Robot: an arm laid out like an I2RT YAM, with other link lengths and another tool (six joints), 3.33 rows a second.
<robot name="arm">
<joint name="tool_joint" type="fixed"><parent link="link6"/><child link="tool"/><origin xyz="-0.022 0.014 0.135" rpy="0 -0.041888 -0.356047"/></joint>
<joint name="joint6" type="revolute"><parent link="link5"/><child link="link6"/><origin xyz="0.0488 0 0.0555" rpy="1.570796 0 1.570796"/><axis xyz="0 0 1"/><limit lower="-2.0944" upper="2.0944"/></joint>
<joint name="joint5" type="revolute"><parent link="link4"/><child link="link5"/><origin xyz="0.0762 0.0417 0.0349" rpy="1.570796 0 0"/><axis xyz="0 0 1"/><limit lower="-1.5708" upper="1.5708"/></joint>
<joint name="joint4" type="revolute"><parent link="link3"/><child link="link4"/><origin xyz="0.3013 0.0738 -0.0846" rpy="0 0 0"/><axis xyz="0 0 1"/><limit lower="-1.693" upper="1.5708"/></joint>
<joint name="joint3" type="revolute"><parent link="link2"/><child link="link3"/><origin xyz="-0.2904 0 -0.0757" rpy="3.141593 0 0"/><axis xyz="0 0 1"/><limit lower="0" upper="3.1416"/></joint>
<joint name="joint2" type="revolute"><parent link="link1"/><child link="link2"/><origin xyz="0.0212 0.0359 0.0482" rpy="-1.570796 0 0"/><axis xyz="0 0 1"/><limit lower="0" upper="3.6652"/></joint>
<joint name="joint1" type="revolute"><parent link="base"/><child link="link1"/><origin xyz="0 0 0.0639" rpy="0 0 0"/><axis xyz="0 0 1"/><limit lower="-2.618" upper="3.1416"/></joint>
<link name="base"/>
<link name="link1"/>
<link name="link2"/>
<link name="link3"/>
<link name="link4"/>
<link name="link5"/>
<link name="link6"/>
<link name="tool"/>
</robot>
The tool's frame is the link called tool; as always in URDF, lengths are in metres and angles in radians.
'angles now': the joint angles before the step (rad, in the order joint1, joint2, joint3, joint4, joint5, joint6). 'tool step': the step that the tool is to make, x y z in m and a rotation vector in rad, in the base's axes. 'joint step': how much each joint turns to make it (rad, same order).
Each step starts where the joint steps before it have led.
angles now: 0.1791, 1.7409, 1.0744, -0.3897, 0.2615, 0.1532
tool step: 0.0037, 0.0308, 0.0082, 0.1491, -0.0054, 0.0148
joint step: 0.0114, -0.0016, 0.0219, -0.0047, -0.1278, 0.0712
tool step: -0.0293, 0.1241, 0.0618, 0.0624, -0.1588, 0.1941
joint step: 0.2835, -0.1229, -0.0003, 0.0357, 0.0451, 0.0776
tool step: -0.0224, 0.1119, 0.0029, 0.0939, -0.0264, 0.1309
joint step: 0.2105, 0.1070, 0.0923, 0.0696, 0.0041, 0.1036
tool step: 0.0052, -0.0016, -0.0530, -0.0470, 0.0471, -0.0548
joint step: 0.0069, 0.1109, -0.0119, 0.0477, 0.0450, 0.0436
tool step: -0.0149, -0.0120, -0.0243, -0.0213, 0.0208, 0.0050
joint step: 0.0004, -0.0096, -0.0842, 0.0463, -0.0003, -0.0057
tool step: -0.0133, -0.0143, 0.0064, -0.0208, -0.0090, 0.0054
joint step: 0.0004, -0.0692, -0.0605, -0.0110, 0.0144, -0.0175
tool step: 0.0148, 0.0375, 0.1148, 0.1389, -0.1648, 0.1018
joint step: 0.0170, -0.1310, 0.1244, -0.0264, -0.0580, -0.0631
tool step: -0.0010, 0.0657, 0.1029, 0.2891, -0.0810, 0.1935
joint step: 0.0093, -0.0053, 0.1528, 0.0912, -0.2441, 0.0382
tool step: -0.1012, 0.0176, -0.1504, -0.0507, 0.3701, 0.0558
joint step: 0.1335, 0.0465, -0.2834, 0.0520, -0.0626, 0.2300
